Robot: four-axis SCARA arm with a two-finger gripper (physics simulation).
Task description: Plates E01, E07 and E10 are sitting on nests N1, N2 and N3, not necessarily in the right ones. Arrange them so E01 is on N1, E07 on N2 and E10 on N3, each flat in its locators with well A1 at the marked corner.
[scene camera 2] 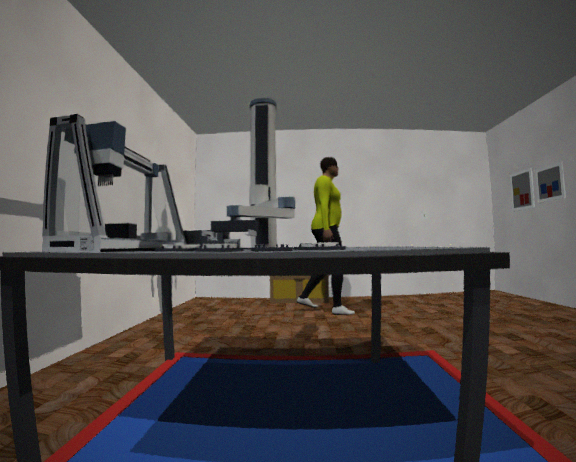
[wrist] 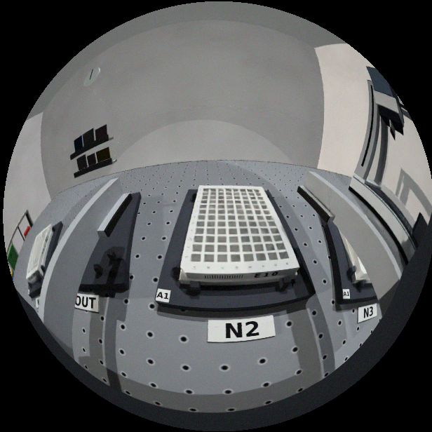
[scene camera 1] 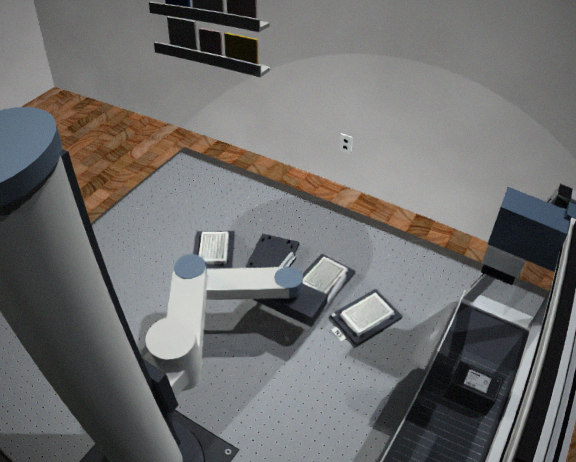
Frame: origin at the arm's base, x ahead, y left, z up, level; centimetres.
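Where they show: gripper, fingertip midpoint: (scene camera 2: pixel 226 232) (scene camera 1: pixel 318 265).
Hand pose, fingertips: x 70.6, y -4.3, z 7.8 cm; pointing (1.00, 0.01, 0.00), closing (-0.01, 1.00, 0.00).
Note:
After its pixels a point has its place.
My gripper (scene camera 1: pixel 314 274) @(x 70.6, y -4.3, z 7.8 cm) (wrist: pixel 217 178) is open and empty, its fingers above and on either side of plate E10 (scene camera 1: pixel 325 275) @(x 71.8, y -6.4, z 3.5 cm) (wrist: pixel 235 230). E10, white with a printed label, sits on dark nest N2 (scene camera 1: pixel 348 270) @(x 77.1, y -10.9, z 3.2 cm) (wrist: pixel 167 287) and looks about flat; the nest's A1 mark is at its near left corner. Another white plate (scene camera 1: pixel 367 312) @(x 65.7, y -22.8, z 3.7 cm) (wrist: pixel 356 262) sits on nest N3 (scene camera 1: pixel 357 340) @(x 56.8, y -24.3, z 2.5 cm) (wrist: pixel 340 287), partly behind the right finger in the wrist view. A third white plate (scene camera 1: pixel 214 247) @(x 64.2, y 27.8, z 3.4 cm) (wrist: pixel 40 255) sits on the far-left nest (scene camera 1: pixel 230 245) @(x 68.2, y 24.7, z 2.5 cm). The labels of these two plates are unreadable.
The bare OUT nest (scene camera 1: pixel 272 248) @(x 73.9, y 13.0, z 2.5 cm) (wrist: pixel 125 250) lies left of N2, partly behind the left finger in the wrist view. A gantry machine (scene camera 2: pixel 75 243) @(x 85.0, y -55.4, z 4.3 cm) with a pipetting head (scene camera 1: pixel 525 227) @(x 69.8, y -53.2, z 47.5 cm) (scene camera 2: pixel 106 137) @(x 77.8, y -49.6, z 43.8 cm) stands beyond N3. A person (scene camera 2: pixel 327 205) is behind the table.

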